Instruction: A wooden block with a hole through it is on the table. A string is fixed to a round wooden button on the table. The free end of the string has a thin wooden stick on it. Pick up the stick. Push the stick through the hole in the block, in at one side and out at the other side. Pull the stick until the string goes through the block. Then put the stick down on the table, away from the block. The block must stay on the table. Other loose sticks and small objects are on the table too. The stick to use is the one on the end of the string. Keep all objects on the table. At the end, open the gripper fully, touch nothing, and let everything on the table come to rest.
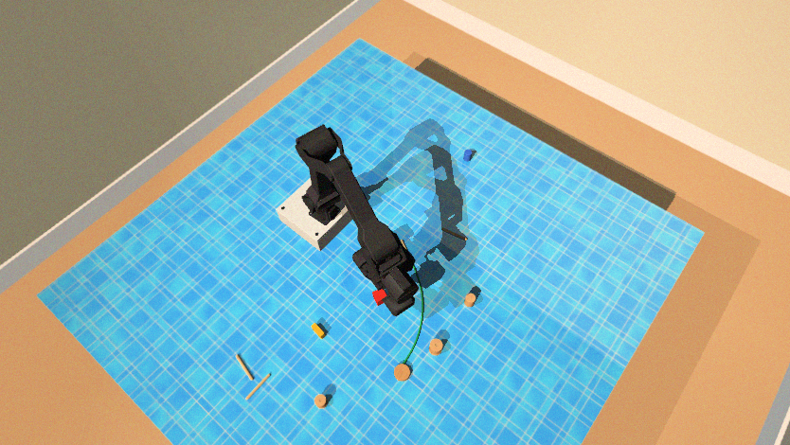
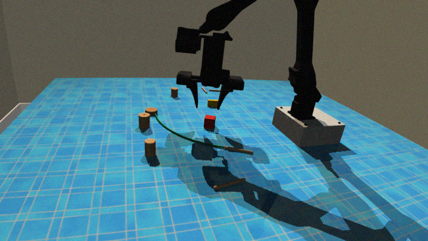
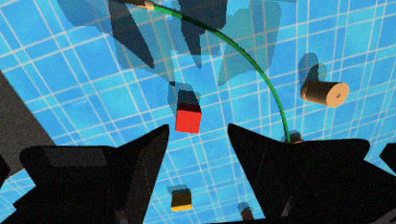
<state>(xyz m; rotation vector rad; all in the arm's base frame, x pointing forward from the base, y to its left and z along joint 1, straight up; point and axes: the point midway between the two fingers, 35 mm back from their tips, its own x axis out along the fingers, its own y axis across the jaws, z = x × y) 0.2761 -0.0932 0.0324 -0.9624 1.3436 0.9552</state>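
Now: the small red block 40 mm below my gripper tip and 10 mm behind it. Also, from my gripper tip: round wooden button: 150 mm ahead, 130 mm to the right, 50 mm below; yellow block: 170 mm to the right, 90 mm behind, 50 mm below; small wooden cylinder: 180 mm ahead, 40 mm below, 30 mm to the right.
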